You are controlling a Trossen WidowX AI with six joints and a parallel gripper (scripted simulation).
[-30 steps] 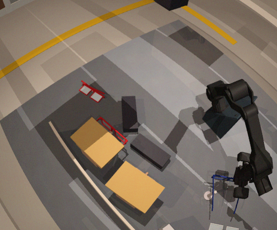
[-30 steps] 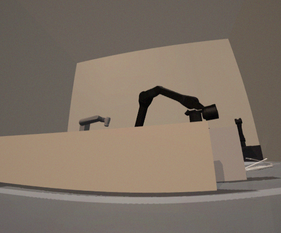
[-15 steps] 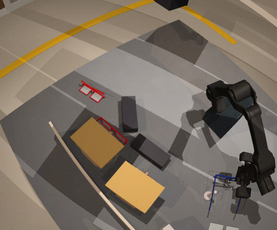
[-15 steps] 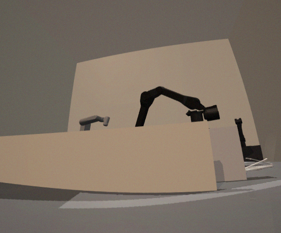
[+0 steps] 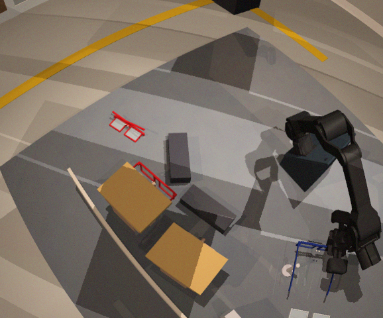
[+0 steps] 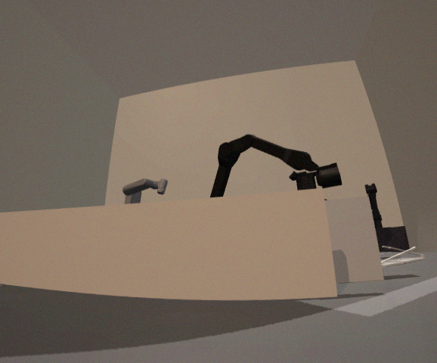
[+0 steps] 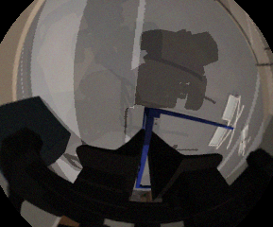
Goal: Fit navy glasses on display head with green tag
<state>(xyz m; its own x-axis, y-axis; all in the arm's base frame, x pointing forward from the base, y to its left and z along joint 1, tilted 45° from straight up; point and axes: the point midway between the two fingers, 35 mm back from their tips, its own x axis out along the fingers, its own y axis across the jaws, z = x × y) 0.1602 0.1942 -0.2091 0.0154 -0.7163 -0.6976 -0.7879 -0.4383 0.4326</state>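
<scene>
Right now the peg is 12 cm ahead of my gripper tip, 4 cm to the right of it and 3 cm below it. Also, from my gripper tip: cream board 46 cm ahead, 36 cm to the right.
</scene>
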